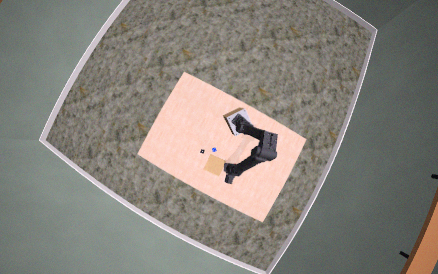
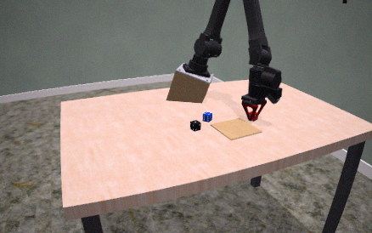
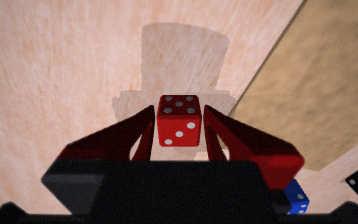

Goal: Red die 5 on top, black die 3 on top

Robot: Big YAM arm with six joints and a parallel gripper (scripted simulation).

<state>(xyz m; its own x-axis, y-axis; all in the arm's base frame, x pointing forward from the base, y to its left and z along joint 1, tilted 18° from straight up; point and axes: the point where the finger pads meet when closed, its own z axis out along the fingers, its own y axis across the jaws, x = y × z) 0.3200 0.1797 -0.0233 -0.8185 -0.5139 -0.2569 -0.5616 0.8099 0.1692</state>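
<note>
The red die lies right at my hand. Also, from my hand: black die 50 mm ahead, 250 mm to the right; blue die 20 mm behind, 180 mm to the right; tan mat 70 mm ahead, 100 mm to the right, 10 mm below.
</note>
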